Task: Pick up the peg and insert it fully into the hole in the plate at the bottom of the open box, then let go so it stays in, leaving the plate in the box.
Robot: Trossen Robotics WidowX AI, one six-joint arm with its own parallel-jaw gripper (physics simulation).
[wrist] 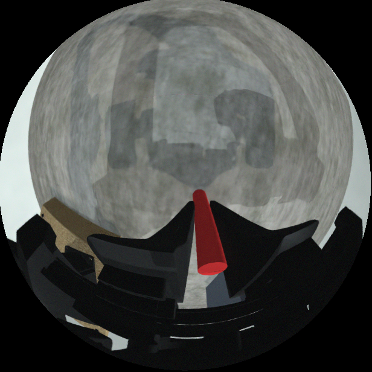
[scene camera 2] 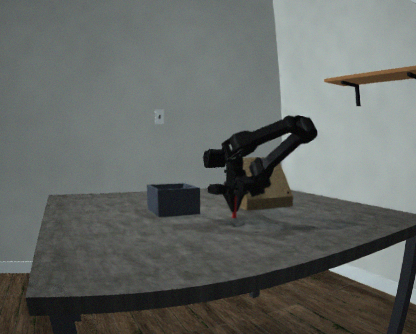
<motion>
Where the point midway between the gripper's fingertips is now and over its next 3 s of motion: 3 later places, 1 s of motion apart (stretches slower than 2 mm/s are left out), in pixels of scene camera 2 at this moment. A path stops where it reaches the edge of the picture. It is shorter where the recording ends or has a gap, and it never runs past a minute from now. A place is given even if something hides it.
The gripper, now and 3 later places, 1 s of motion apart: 234, 211; 234, 191; 208, 182; 183, 178
</motion>
